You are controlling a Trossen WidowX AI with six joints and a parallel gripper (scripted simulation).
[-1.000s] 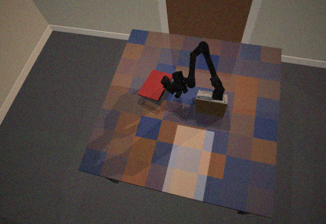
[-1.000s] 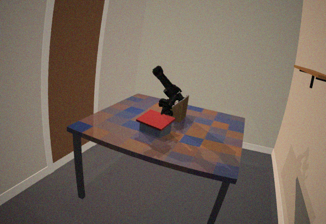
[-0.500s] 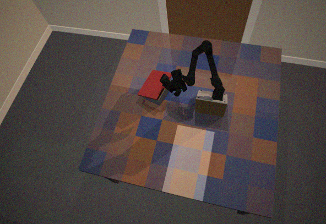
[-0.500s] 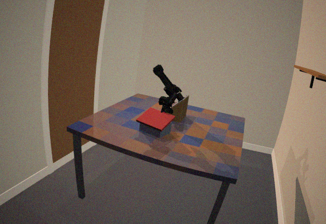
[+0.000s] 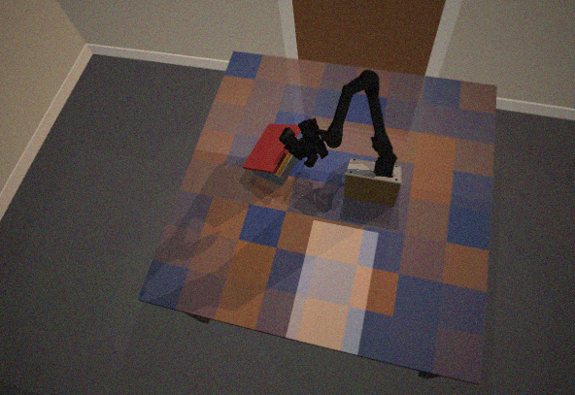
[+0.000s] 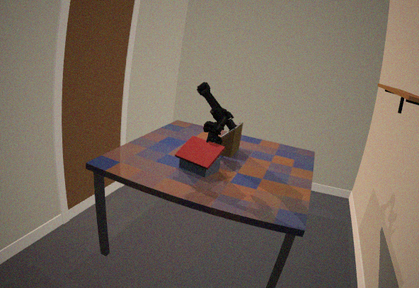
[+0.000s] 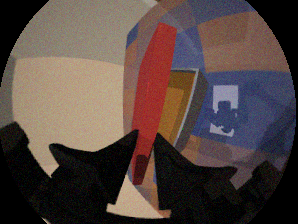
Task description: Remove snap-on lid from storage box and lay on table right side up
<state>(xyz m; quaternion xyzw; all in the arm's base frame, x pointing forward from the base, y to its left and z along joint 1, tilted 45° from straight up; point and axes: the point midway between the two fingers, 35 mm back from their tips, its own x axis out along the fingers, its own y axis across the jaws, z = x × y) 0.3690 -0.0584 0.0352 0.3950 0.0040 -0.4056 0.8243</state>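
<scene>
The lid is 70 mm ahead of my gripper tip, 20 mm to the right of it and 40 mm below it. From my gripper tip the other things lie so: grey-blue storage box (50 mm ahead, 20 mm to the right, 110 mm below).
</scene>
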